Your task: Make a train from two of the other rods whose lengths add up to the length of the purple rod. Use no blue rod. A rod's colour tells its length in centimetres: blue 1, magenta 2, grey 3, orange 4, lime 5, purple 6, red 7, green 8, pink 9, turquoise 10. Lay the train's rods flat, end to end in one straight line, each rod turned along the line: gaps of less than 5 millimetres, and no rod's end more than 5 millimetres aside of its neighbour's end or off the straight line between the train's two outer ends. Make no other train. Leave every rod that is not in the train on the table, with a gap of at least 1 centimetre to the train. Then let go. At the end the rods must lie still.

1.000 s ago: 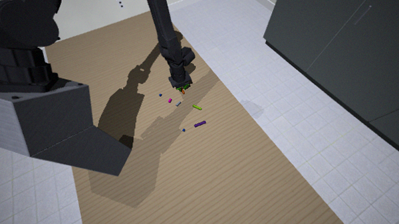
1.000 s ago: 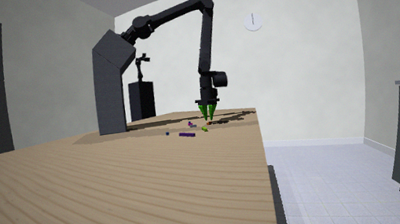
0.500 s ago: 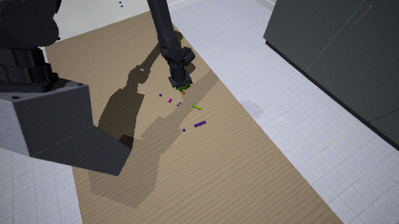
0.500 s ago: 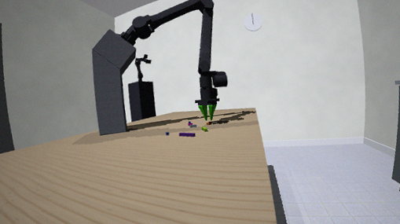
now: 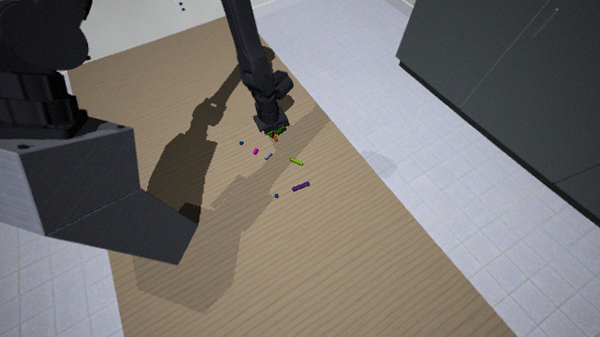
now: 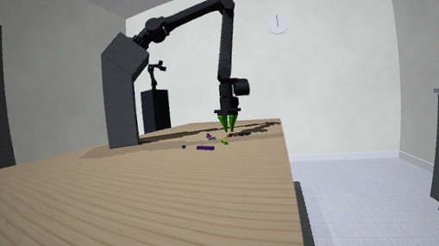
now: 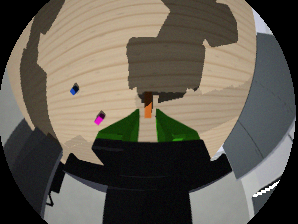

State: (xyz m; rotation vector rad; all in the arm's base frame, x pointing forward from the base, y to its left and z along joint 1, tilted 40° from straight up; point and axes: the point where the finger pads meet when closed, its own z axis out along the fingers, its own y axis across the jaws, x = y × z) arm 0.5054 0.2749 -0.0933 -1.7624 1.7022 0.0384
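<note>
Now: the orange rod 20 mm below my hand. Round my hand: magenta rod 80 mm behind, 40 mm to the right, 20 mm below; then lime rod 120 mm to the right, 50 mm ahead, 20 mm below; then grey rod 70 mm to the right, 40 mm behind, 20 mm below.
</note>
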